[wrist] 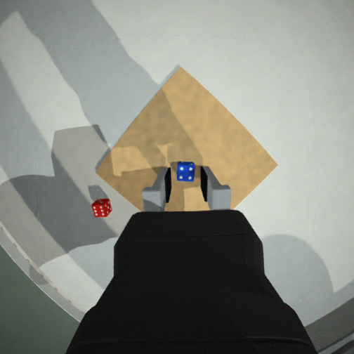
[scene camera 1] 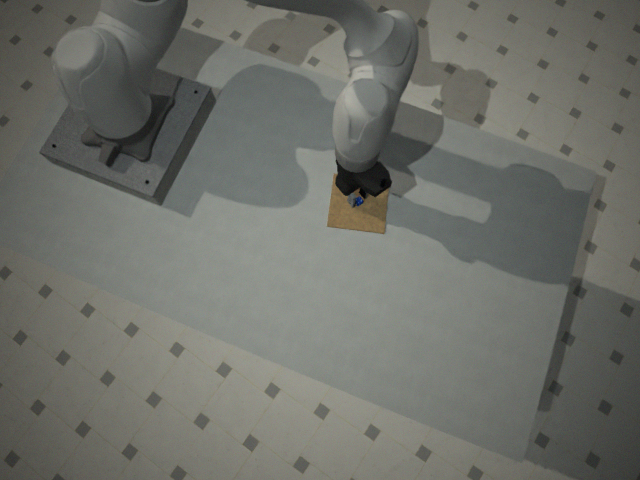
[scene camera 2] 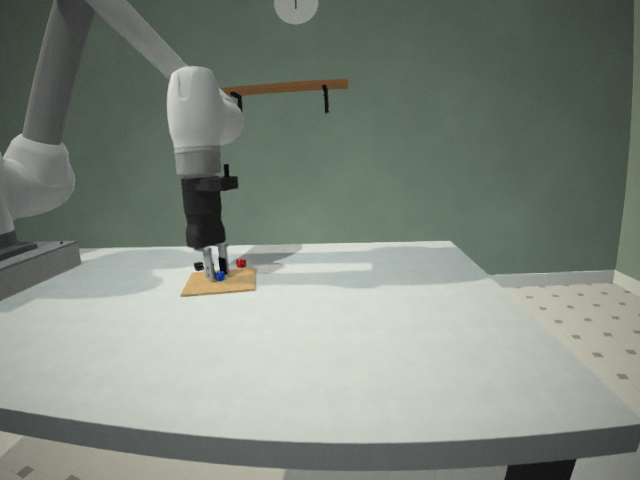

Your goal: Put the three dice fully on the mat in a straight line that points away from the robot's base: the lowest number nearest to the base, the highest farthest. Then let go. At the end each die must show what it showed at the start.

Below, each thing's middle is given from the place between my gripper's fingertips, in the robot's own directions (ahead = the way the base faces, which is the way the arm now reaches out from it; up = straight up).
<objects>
The tan mat (scene camera 1: pixel 370 216) lies 10 mm below my hand and 10 mm ahead of it.
</objects>
